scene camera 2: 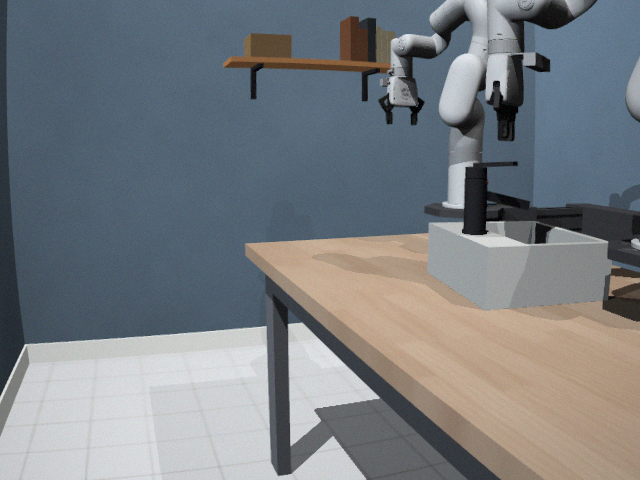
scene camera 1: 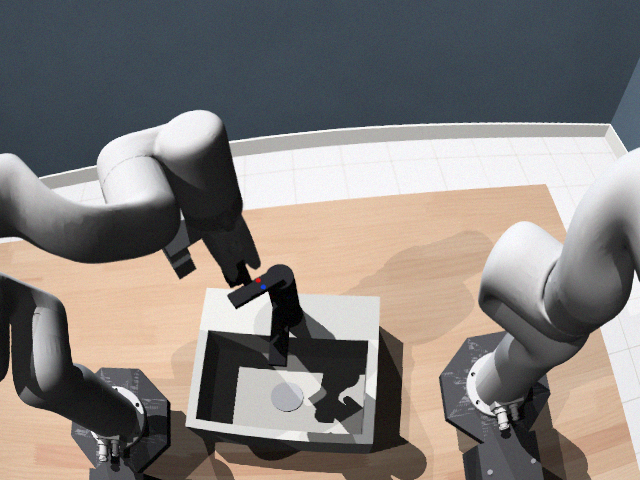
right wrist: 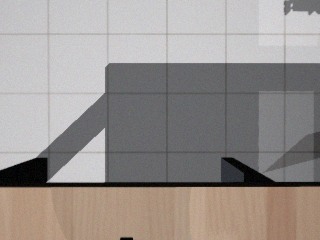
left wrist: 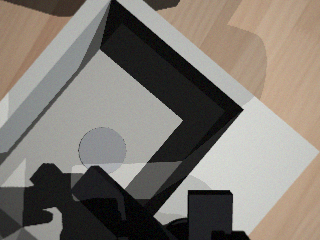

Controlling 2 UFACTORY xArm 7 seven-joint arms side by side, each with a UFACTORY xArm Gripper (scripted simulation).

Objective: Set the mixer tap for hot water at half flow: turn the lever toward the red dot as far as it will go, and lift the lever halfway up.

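Note:
In scene camera 1 I can see my left gripper. I can see my right gripper too, and there's a sink.

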